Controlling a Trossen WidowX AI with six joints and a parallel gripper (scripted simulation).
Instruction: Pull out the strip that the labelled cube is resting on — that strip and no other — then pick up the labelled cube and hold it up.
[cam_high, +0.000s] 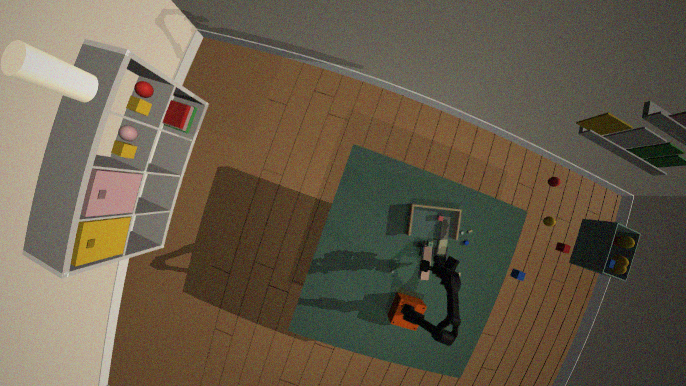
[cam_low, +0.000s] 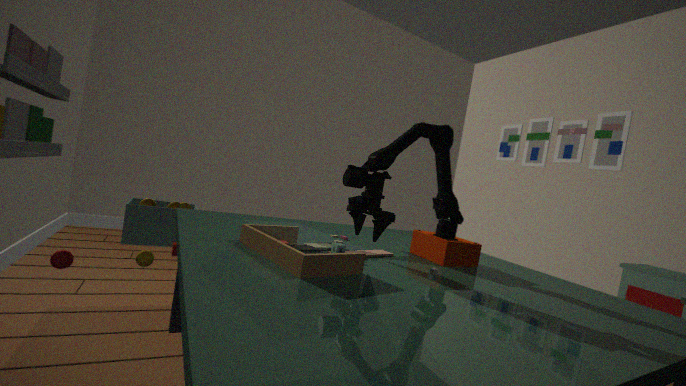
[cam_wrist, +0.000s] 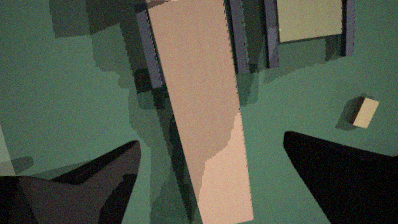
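My gripper tip is 100 mm short of the light green cube, 40 mm to the right of it and 30 mm above it. From my gripper tip the other things lie so: blue piece 220 mm ahead, 200 mm to the right, 50 mm below; then pale yellow strip 190 mm ahead, 50 mm below, 30 mm to the right.
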